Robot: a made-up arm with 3 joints. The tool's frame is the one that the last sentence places.
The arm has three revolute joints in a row. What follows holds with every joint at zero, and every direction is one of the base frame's. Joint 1 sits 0.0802 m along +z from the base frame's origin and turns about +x. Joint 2 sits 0.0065 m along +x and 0.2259 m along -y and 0.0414 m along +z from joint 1 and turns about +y. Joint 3 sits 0.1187 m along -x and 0.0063 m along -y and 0.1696 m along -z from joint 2 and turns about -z. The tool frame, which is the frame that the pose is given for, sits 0.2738 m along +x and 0.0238 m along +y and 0.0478 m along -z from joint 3; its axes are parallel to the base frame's.
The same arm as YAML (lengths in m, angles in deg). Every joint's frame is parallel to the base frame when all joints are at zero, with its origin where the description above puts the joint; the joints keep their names.
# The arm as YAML. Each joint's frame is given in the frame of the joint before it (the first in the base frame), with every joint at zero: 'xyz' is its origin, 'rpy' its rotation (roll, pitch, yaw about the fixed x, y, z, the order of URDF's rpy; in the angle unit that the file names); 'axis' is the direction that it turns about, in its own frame. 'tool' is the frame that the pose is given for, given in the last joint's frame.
units:
  length: m
  angle: deg
joints:
  - name: joint 1
    type: revolute
    origin:
      xyz: [0.0, 0.0, 0.0802]
      rpy: [0.0, 0.0, 0.0]
    axis: [1.0, 0.0, 0.0]
  - name: joint 2
    type: revolute
    origin:
      xyz: [0.0065, -0.2259, 0.0414]
      rpy: [0.0, 0.0, 0.0]
    axis: [0.0, 1.0, 0.0]
  - name: joint 3
    type: revolute
    origin:
      xyz: [-0.1187, -0.0063, -0.1696]
      rpy: [0.0, 0.0, 0.0]
    axis: [0.0, 0.0, -1.0]
tool:
  origin:
    xyz: [0.2738, 0.0238, -0.0478]
    rpy: [0.0, 0.0, 0.0]

